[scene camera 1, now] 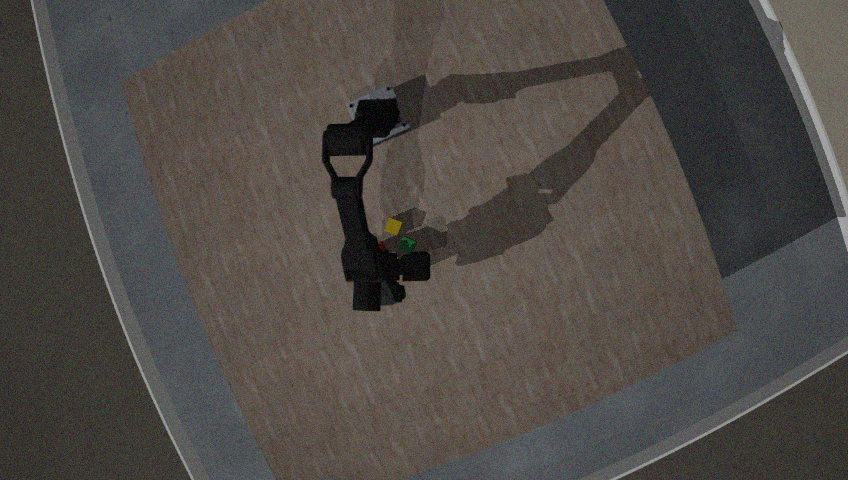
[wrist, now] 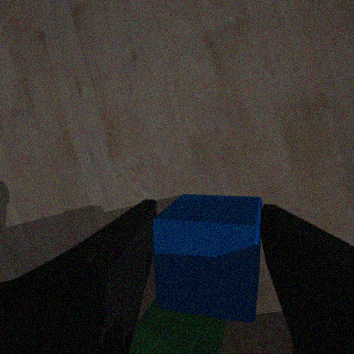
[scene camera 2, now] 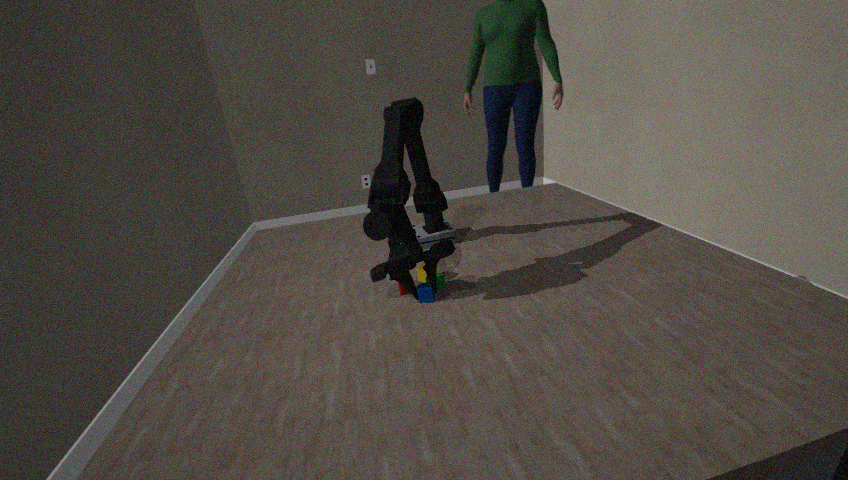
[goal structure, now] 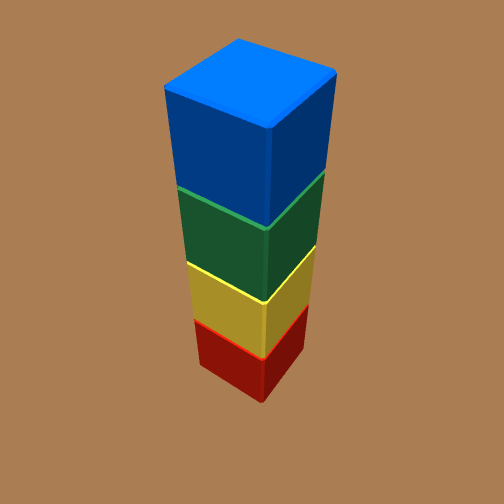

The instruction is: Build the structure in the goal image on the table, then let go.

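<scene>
My gripper [scene camera 2: 424, 290] [wrist: 208, 213] is shut on the blue cube [scene camera 2: 426, 295] [wrist: 207, 280], with one dark finger against each side. The cube is at or very near table level; a small gap under it cannot be ruled out. The green cube [scene camera 1: 407, 243] [scene camera 2: 440, 282] [wrist: 175, 332] is close to the blue cube, and part of it shows at the bottom of the wrist view. The yellow cube [scene camera 1: 392, 226] [scene camera 2: 421, 273] is near the green one, on the side toward the arm's base. The red cube [scene camera 1: 382, 245] [scene camera 2: 403, 289] is partly hidden by the arm. The blue cube is hidden in scene camera 1.
The arm's light base plate [scene camera 1: 389, 137] [scene camera 2: 436, 236] stands behind the cubes on the wood-patterned table top [scene camera 1: 476, 368] [scene camera 2: 416, 404]. The arm's long shadow crosses the surface to the right. A person [scene camera 2: 512, 47] in a green top stands at the back.
</scene>
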